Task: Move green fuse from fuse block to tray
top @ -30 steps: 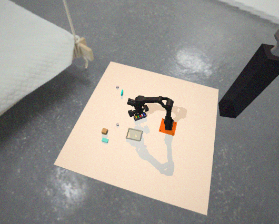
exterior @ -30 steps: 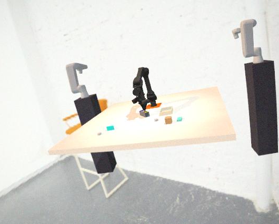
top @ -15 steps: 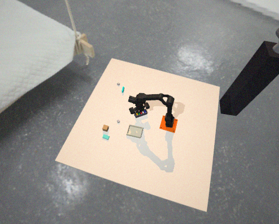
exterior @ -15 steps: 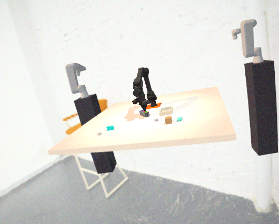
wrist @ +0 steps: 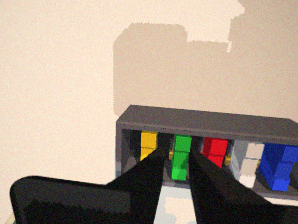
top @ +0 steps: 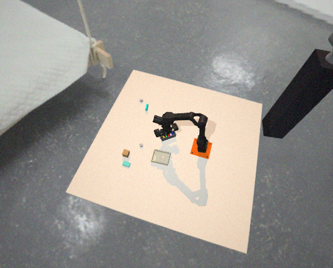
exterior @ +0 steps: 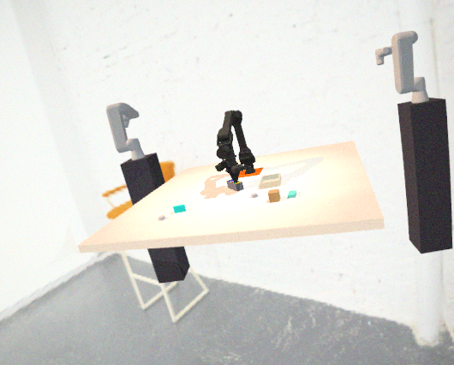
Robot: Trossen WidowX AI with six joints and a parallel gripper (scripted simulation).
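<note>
The green fuse is 10 mm below my gripper tip. Round my gripper tip: tray (180 mm to the left, 40 mm below, 10 mm ahead); brown block (280 mm ahead, 200 mm to the left, 20 mm below).
</note>
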